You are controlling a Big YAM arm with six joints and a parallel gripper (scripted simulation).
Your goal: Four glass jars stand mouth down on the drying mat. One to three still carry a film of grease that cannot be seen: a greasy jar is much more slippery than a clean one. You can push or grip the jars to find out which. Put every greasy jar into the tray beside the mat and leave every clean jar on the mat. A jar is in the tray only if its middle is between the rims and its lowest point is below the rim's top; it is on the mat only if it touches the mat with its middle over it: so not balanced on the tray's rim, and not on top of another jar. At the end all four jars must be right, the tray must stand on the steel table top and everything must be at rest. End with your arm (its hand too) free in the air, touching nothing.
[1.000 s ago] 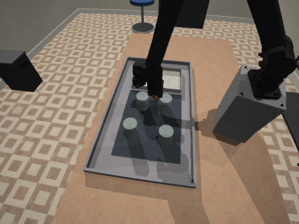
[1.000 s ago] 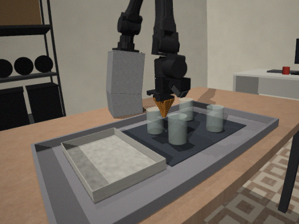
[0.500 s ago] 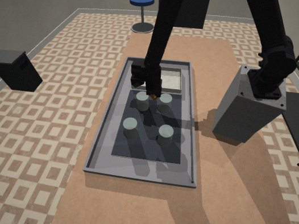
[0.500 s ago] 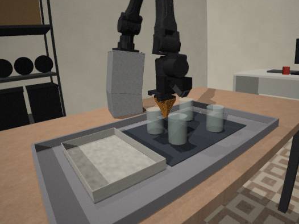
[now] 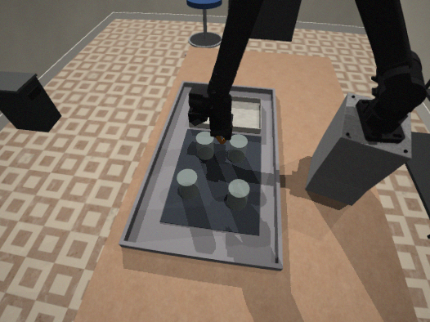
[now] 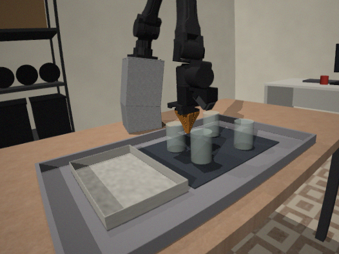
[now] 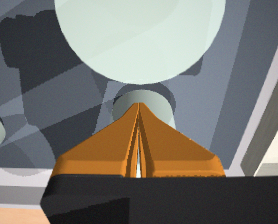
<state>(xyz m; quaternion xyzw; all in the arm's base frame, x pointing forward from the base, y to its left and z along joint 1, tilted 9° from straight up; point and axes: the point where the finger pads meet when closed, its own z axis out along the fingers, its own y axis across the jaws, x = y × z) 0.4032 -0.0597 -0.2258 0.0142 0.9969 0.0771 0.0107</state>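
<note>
My hand is 8 cm above the rimmed steel table top, 2 cm to the left of it and 2 cm short of it. Also, from my hand: pale tray (24 cm to the right, 7 cm below); then dark drying mat (8 cm to the left, 8 cm below, 1 cm ahead).
</note>
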